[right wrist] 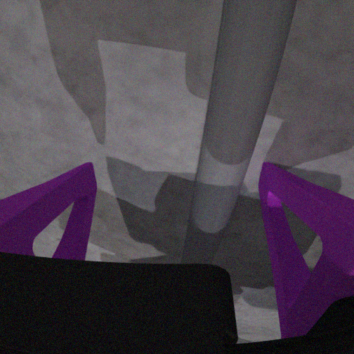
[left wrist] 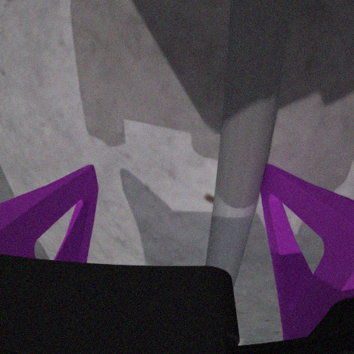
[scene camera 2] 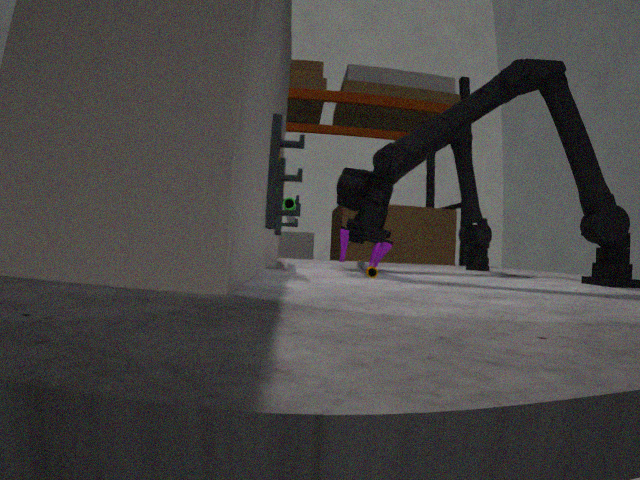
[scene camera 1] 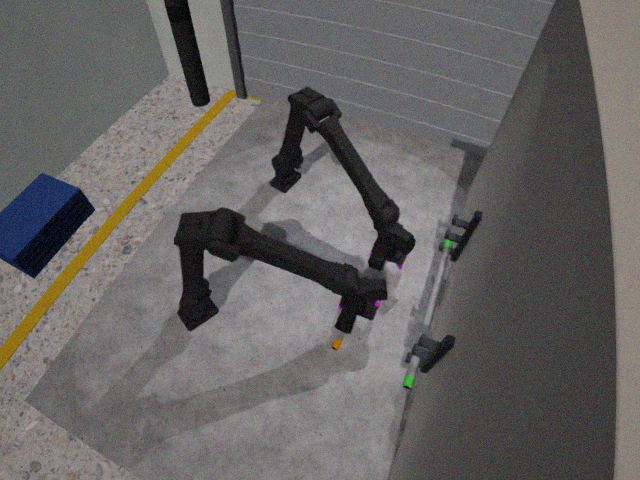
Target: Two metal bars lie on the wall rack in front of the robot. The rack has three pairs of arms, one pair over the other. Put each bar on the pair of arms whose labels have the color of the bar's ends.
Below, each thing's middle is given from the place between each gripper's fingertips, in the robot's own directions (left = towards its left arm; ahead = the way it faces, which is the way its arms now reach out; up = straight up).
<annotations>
My left hand is 16 cm short of the green-ended bar (scene camera 1: 430,307), 17 cm to the left of it and 13 cm below it.
Right now my right hand is 190 mm short of the green-ended bar, 130 mm below it and 40 mm to the right of it.
</annotations>
